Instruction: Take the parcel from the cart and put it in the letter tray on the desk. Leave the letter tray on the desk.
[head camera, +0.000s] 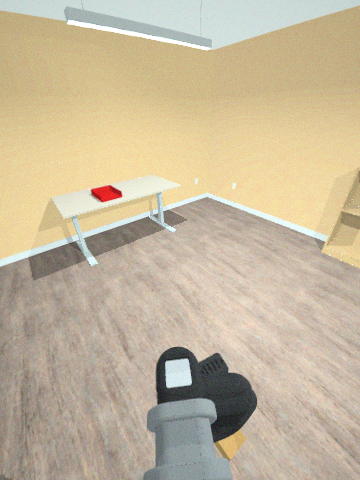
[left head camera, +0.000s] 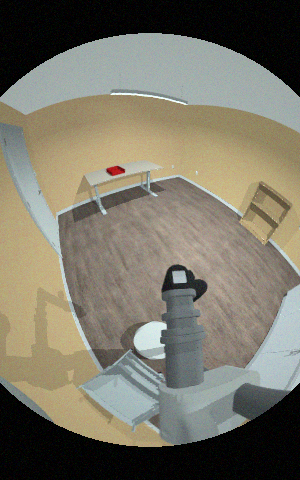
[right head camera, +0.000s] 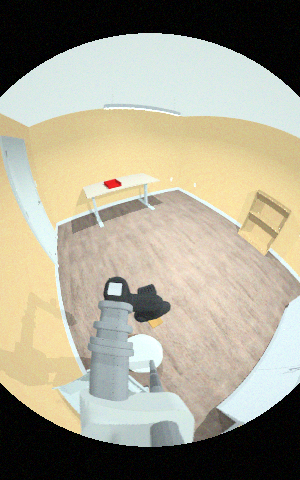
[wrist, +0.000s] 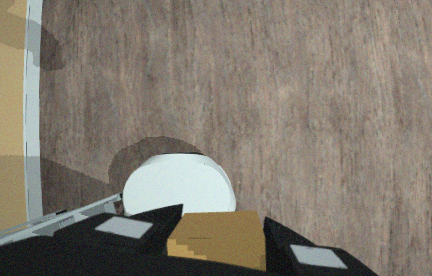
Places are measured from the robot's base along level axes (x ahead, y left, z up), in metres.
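Where they show: gripper, fingertip midpoint: (wrist: 221, 229); robot's base, origin of the base link: (left head camera: 153, 339) (right head camera: 141, 352) (wrist: 184, 199).
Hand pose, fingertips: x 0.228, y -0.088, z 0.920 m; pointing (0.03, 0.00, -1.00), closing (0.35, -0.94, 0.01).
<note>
Things, the pixels of their top centre, and the offset from my fingertips. "pt": a spot on its surface instead. Level surfaces: height alone.
- parcel, middle of its top: (head camera: 228, 434) (right head camera: 154, 318) dz +0.039, dx -0.018, dy -0.010 m
- pale desk, its level: dz -0.228 m
- light grey cart, surface spot: (left head camera: 110, 392) pt dz -0.286, dx -0.610, dy +0.393 m
The parcel (head camera: 231, 445) (right head camera: 156, 323) (wrist: 220, 235) is an orange-brown box. My gripper (wrist: 221, 229) is shut on it, with one dark finger on each side, and holds it up over the floor. In the head view the fingers are hidden behind the wrist. The red letter tray (head camera: 106, 194) (left head camera: 115, 171) (right head camera: 112, 184) stands on the pale desk (head camera: 150, 184) (left head camera: 142, 167) (right head camera: 142, 180) against the far wall, well away from the gripper. The light grey cart (left head camera: 110, 392) (right head camera: 72, 393) shows beside the robot at the lower left; part of it also shows in the wrist view.
My round white base (left head camera: 150, 340) (right head camera: 146, 352) (wrist: 177, 185) shows below the arm. A wooden bookcase (left head camera: 265, 214) (right head camera: 263, 223) stands at the right wall. A white cabinet (left head camera: 280, 325) (right head camera: 265, 355) is at the lower right. The desk has grey legs near the left wall.
</note>
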